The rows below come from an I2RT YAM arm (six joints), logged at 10 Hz.
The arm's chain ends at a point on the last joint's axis. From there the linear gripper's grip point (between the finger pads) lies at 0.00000 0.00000 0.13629 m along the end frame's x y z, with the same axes.
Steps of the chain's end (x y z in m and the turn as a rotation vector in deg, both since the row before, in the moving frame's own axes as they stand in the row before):
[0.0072, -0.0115, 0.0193, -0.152, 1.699, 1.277]
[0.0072, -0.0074, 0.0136, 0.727, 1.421, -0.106]
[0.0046, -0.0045, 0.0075, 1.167, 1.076, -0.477]
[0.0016, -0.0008, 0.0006, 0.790, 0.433, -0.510]
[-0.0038, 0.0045, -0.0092, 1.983, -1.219, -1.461]
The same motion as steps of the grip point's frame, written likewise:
[0.0112, -0.0111, 0.0192, -0.152, 1.699, 1.277]
[0.0106, -0.0091, 0.0135, 0.727, 1.421, -0.106]
[0.0071, -0.0073, 0.0074, 1.167, 1.076, -0.477]
[0.0026, -0.0027, 0.0006, 0.790, 0.433, -0.510]
[-0.0068, -0.0002, -0.0093, 1.983, -1.219, -1.461]

